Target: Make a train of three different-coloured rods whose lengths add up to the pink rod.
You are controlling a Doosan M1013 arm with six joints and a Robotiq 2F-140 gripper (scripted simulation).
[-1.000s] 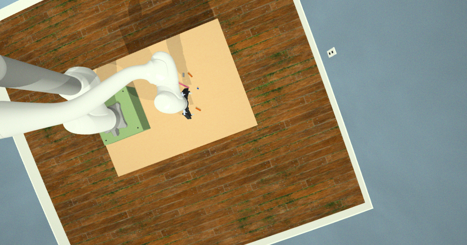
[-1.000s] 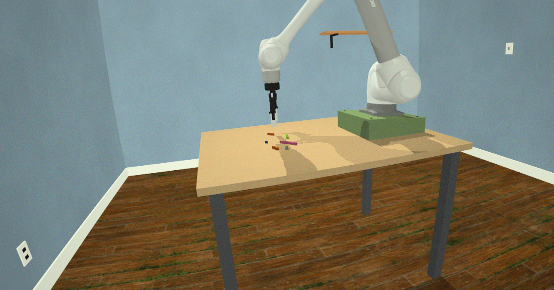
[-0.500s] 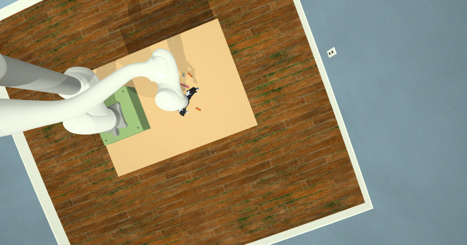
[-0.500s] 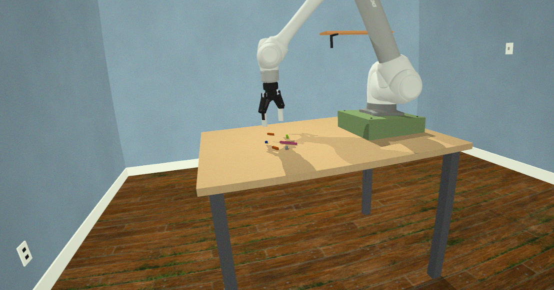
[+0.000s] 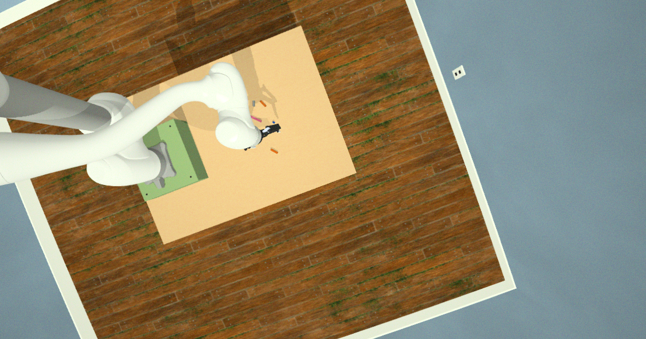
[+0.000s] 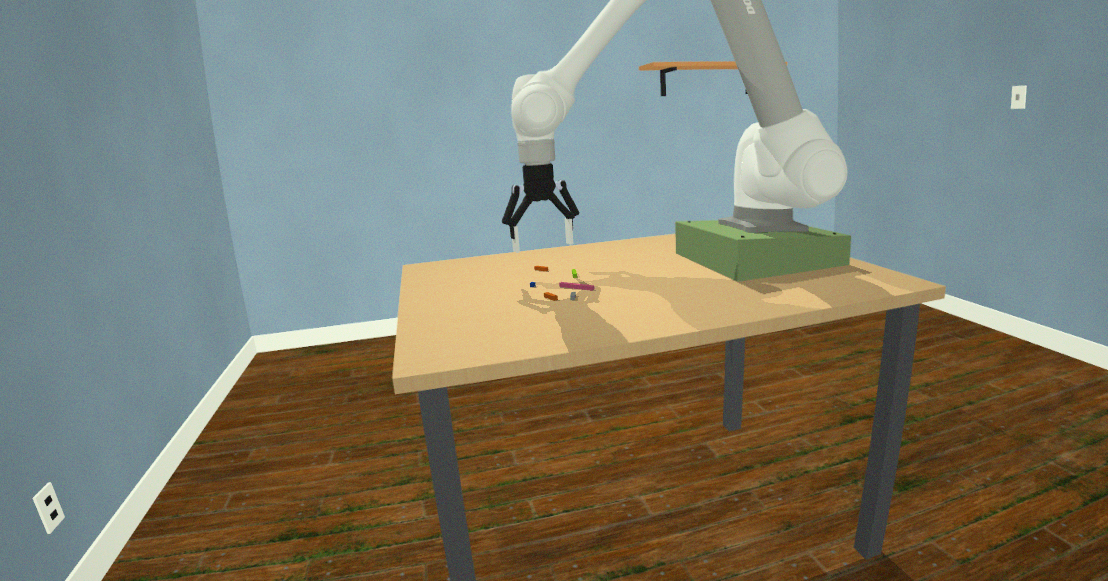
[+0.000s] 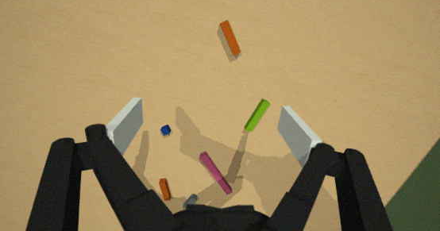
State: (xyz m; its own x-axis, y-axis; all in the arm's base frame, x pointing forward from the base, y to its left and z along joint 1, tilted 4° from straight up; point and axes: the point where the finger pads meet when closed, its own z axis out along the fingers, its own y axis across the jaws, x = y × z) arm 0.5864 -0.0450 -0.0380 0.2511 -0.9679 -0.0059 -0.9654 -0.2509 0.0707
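Now: the blue rod 8 cm to the left of my hand, 8 cm below it and 4 cm ahead of it. The rest, counted from my hand: lime rod (8 cm below, 7 cm behind, 2 cm to the left); grey rod (21 cm to the left, 8 cm below, 3 cm behind); pink rod (13 cm to the left, 8 cm below, 5 cm behind).
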